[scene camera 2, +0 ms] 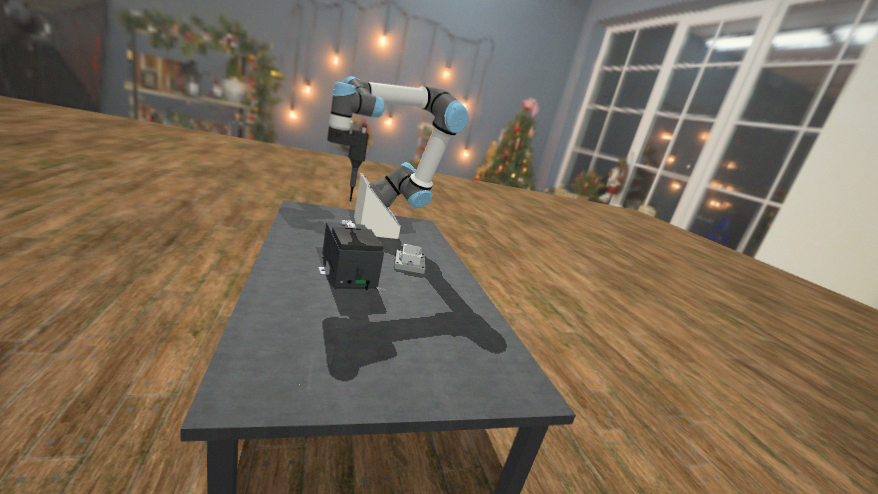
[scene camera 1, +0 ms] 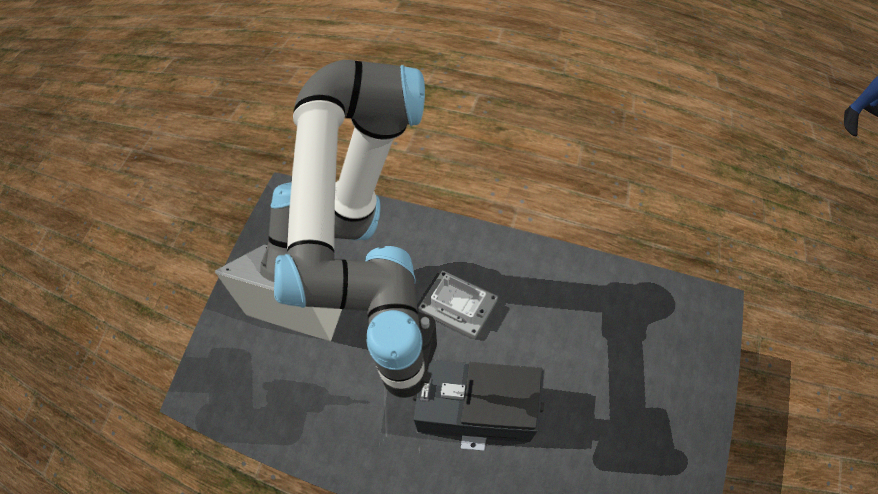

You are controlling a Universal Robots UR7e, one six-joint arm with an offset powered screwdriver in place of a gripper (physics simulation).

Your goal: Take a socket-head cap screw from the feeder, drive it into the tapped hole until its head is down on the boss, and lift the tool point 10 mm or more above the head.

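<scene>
The feeder (scene camera 1: pixel 509 384) (scene camera 2: pixel 356 267) is a dark box with small bright plates (scene camera 1: pixel 453 390) on its top at the robot's end. The light grey housing (scene camera 1: pixel 485 323) (scene camera 2: pixel 409 266), with several holes and a raised open box, lies on the table beside the feeder. My screwdriver (scene camera 2: pixel 350 200) points down in scene camera 2, its tip apart from and above the feeder's near-robot end. In scene camera 1 the wrist hides the tip. The tip is too small to tell whether it carries a screw. The screws, and any in the tapped hole, are too small to make out.
The pale wedge-shaped robot mount (scene camera 1: pixel 285 307) (scene camera 2: pixel 375 215) stands on the dark table (scene camera 1: pixel 693 344) (scene camera 2: pixel 276 393). A small pale tab (scene camera 1: pixel 473 443) (scene camera 2: pixel 322 270) sticks out at the feeder's side. A person's leg (scene camera 1: pixel 864 98) shows at the right edge of scene camera 1, off the table.
</scene>
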